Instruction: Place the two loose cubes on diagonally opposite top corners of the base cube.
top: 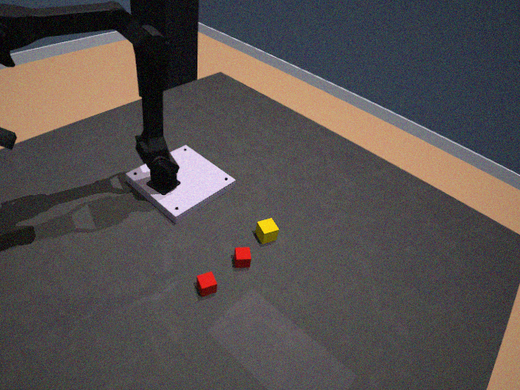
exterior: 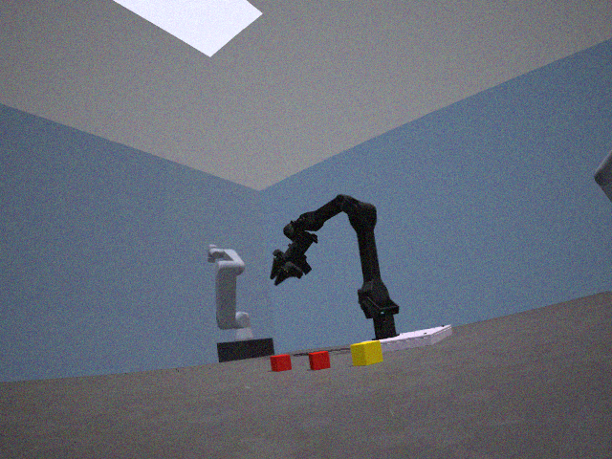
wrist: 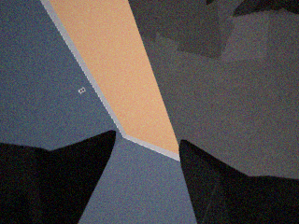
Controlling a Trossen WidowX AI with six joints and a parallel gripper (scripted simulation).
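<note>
Right now my gripper tip is 40 cm short of the yellow cube, 45 cm to the right of it and 25 cm above it.
</note>
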